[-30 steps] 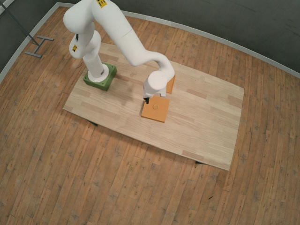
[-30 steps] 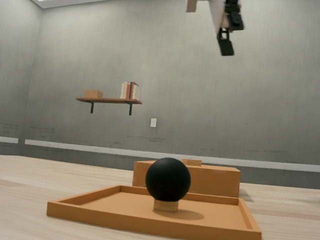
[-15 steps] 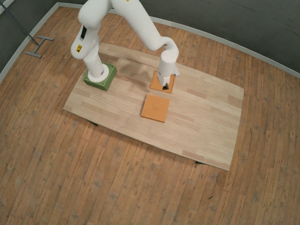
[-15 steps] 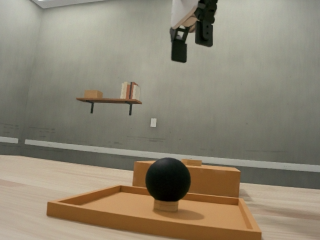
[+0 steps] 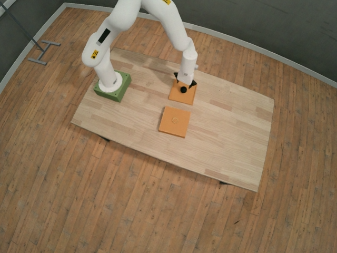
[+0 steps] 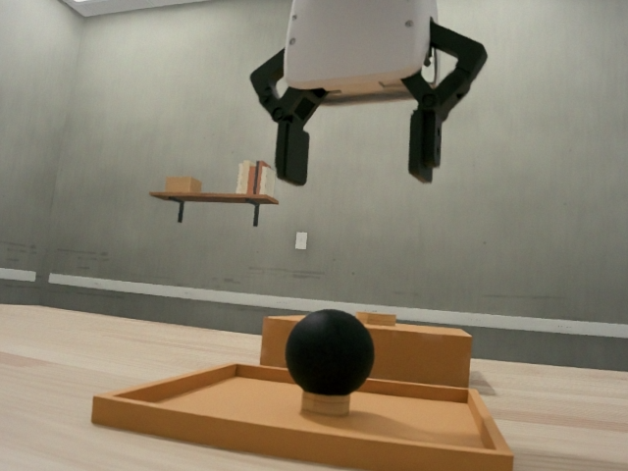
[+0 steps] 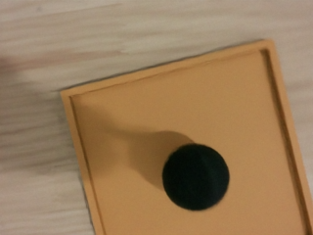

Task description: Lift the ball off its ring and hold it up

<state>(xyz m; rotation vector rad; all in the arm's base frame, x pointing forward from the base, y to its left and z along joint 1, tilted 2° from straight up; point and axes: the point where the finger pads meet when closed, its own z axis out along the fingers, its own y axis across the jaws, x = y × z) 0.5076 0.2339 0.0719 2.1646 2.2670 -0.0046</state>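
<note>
My gripper is now 20 mm to the right of the black ball and 120 mm above it. The rest, counted from my hand: shallow orange tray: 20 mm to the left, 150 mm below.
</note>
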